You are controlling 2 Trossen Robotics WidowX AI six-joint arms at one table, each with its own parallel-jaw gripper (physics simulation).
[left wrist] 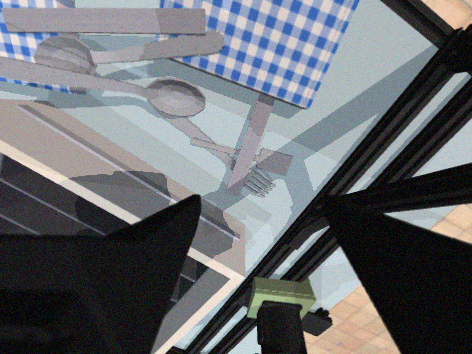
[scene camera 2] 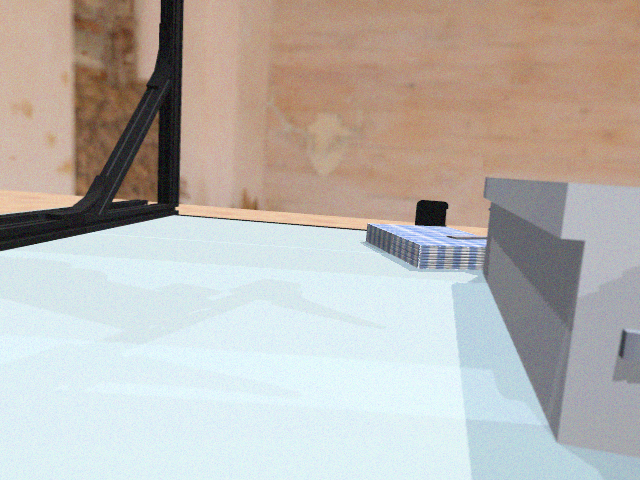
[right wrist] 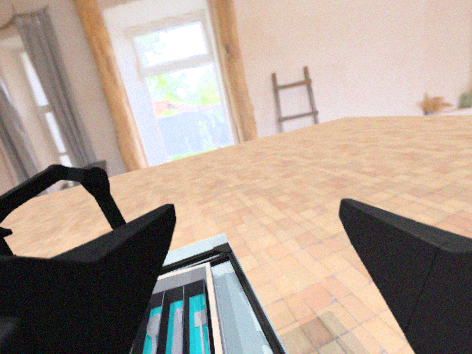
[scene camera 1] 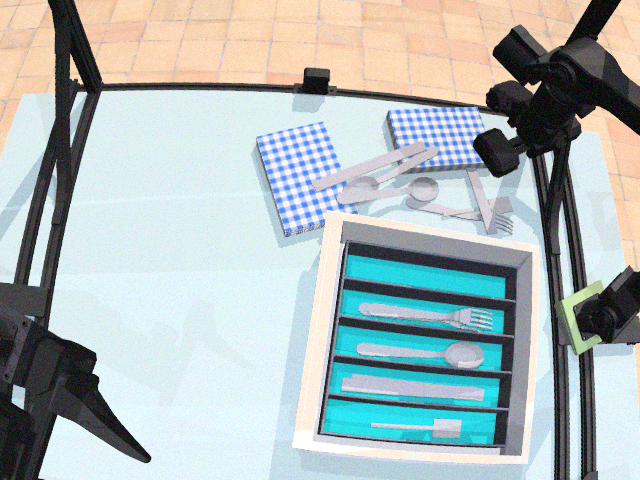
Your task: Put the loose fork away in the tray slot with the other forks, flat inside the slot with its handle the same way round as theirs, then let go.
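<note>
The loose fork [scene camera 1: 503,223] [left wrist: 260,183] lies on the table behind the cutlery box, tines at the picture's right. A loose knife [scene camera 1: 479,198] [left wrist: 252,135] crosses over its neck; a spoon bowl overlaps its handle end. Two or more forks [scene camera 1: 403,312] lie in the second slot from the top of the tray [scene camera 1: 423,293], handles left, tines right. My left gripper [left wrist: 261,201] is open and empty, above the loose fork's area; its fingertips cannot be made out in scene camera 1. My right gripper [scene camera 1: 142,450] [right wrist: 257,209] is open and empty, away at the lower left.
The box [scene camera 1: 316,320] [scene camera 2: 610,268] has raised walls. Checked napkins [scene camera 1: 305,175] [scene camera 1: 439,131] [left wrist: 300,50] lie behind it, with another knife [scene camera 1: 361,167] [left wrist: 100,20] and loose spoons [scene camera 1: 423,189] [left wrist: 175,97]. A small flat-ended utensil [scene camera 1: 502,204] [left wrist: 276,162] touches the fork pile.
</note>
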